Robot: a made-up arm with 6 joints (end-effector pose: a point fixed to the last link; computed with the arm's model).
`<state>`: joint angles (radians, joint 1 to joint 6).
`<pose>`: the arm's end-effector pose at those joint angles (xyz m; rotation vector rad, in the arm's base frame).
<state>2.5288 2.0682 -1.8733 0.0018 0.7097 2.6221</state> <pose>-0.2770 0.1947 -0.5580 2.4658 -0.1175 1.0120</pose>
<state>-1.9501 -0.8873 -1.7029 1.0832 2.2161 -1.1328</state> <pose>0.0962 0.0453 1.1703 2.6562 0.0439 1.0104</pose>
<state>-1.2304 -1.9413 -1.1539 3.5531 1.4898 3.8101</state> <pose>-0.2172 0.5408 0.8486 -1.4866 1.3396 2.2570</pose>
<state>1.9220 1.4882 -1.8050 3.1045 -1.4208 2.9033</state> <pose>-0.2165 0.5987 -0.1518 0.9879 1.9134 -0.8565</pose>
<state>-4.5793 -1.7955 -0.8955 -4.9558 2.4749 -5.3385</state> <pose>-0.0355 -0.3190 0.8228 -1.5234 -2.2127 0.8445</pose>
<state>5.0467 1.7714 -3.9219 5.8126 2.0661 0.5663</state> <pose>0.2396 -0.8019 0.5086 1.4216 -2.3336 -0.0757</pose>
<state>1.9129 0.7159 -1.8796 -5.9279 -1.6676 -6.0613</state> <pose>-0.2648 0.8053 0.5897 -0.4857 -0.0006 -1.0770</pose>
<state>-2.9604 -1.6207 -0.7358 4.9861 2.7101 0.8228</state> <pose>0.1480 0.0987 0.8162 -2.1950 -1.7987 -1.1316</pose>
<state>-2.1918 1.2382 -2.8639 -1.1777 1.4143 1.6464</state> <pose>-0.6343 -0.7977 0.5348 -0.6033 -1.8565 -0.1531</pose>
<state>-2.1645 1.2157 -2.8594 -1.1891 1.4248 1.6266</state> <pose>-0.6104 -0.8105 0.5553 -0.5727 -1.8520 -0.1448</pose>
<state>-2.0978 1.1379 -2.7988 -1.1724 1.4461 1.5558</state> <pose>-0.5504 -0.8397 0.5975 -0.4732 -1.8969 -0.1464</pose>
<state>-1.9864 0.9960 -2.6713 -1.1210 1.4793 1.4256</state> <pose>-0.4446 -0.8741 0.6616 -0.2790 -1.9896 -0.1608</pose>
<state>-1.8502 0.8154 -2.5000 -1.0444 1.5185 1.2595</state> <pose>-0.3105 -0.8879 0.7324 -0.0038 -2.0911 -0.1848</pose>
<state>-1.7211 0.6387 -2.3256 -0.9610 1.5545 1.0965</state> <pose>-0.1849 -0.8715 0.7898 0.2956 -2.1612 -0.2120</pose>
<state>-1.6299 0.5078 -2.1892 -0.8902 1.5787 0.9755</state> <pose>-0.1005 -0.8427 0.8220 0.5364 -2.1936 -0.2361</pose>
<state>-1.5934 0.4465 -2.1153 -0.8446 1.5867 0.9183</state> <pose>-0.0677 -0.8259 0.8290 0.6585 -2.2120 -0.2537</pose>
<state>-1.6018 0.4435 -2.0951 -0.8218 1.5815 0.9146</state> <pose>-0.0734 -0.8269 0.8192 0.6730 -2.2337 -0.2652</pose>
